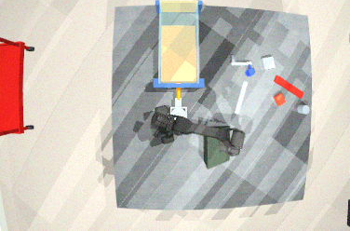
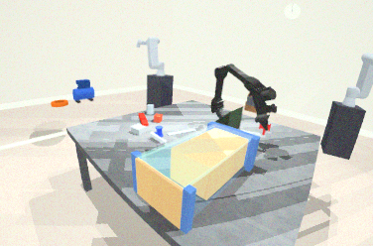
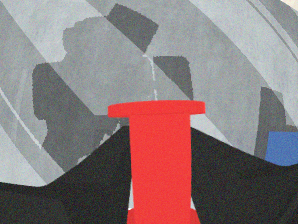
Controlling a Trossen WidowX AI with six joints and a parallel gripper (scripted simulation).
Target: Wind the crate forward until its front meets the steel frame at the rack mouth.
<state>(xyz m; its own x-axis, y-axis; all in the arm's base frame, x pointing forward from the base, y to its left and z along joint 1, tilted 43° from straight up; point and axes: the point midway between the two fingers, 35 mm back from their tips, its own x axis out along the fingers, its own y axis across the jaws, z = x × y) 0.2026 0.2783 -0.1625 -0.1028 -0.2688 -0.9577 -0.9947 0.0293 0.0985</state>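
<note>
Now: gripper tip 50 mm to the left of the winch handle with red grip, 30 mm above it and 10 mm short of it. Round my gripper tip: blue frame: 180 mm ahead, 140 mm to the right, 30 mm below; then white winch: 120 mm to the right, 100 mm below, 10 mm ahead; then clear-panelled cubby: 420 mm ahead, 180 mm to the right, 20 mm below.
</note>
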